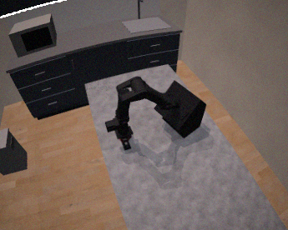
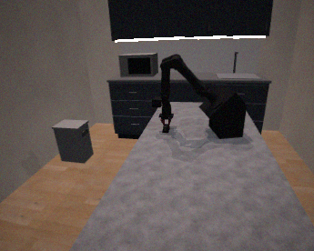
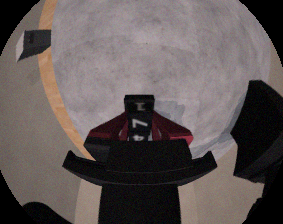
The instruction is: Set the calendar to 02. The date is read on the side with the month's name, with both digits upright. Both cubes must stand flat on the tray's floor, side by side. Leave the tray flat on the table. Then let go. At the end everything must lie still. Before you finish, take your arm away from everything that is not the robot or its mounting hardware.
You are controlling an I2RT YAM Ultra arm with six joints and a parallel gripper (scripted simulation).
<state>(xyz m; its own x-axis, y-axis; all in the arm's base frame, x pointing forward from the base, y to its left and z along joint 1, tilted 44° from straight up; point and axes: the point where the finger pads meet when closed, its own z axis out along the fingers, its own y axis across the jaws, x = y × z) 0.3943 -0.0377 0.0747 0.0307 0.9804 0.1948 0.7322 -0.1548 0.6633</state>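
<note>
The dark tray lies 20 mm to the left of my hand and 20 mm below it. From my hand the other things lie so: dark calendar cube: 30 mm to the left.
</note>
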